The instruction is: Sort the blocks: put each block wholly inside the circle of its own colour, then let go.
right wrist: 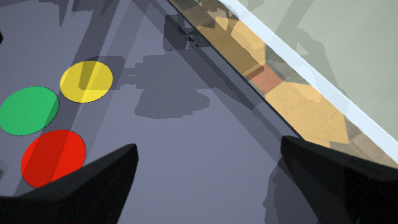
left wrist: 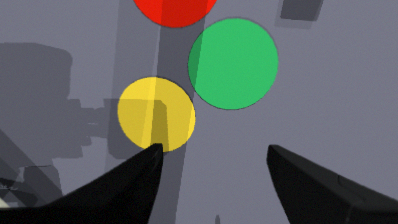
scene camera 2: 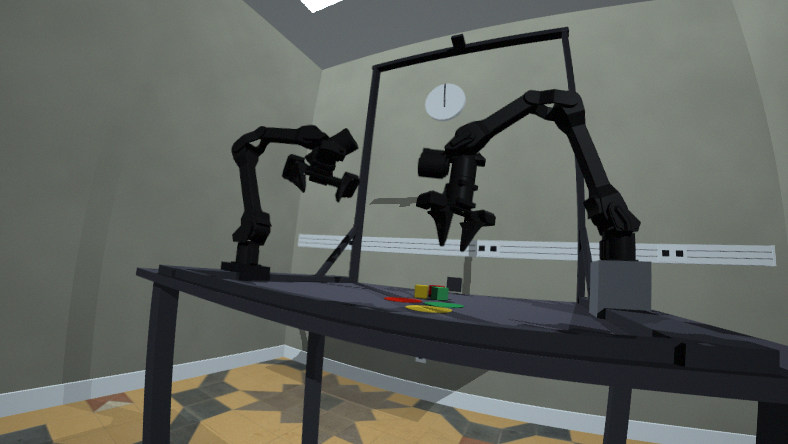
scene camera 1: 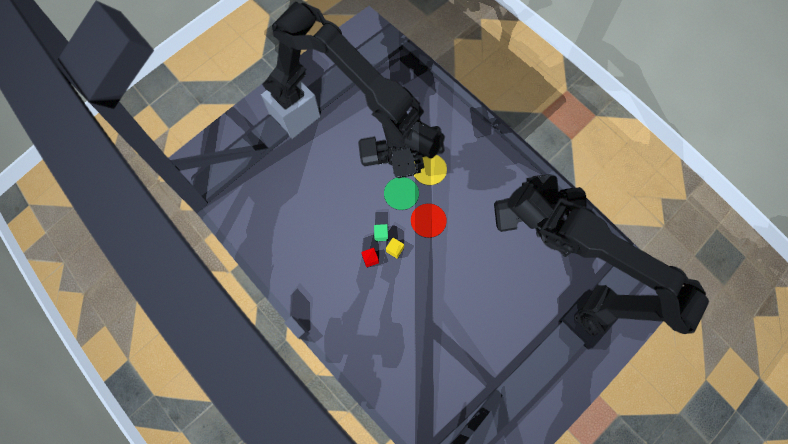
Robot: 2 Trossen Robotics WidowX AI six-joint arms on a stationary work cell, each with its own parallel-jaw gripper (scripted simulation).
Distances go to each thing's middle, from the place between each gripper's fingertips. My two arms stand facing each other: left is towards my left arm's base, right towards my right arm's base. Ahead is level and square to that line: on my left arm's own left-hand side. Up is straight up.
Labels:
My left gripper is now 30 mm past the green circle [scene camera 1: 400,193], 20 mm to the left of it and 160 mm above it. The rest, counted from my left hand: yellow circle [left wrist: 151,110]: 70 mm ahead, 30 mm to the right, 160 mm below; red circle [scene camera 1: 428,220]: 50 mm behind, 110 mm to the right, 160 mm below.
My right gripper [scene camera 2: 321,196] is now 100 mm past the red circle, 190 mm to the right of it and 240 mm above it. Also, from my right hand: yellow circle (20 mm ahead, 280 mm to the left, 240 mm below); then green circle (80 mm behind, 290 mm to the left, 240 mm below).

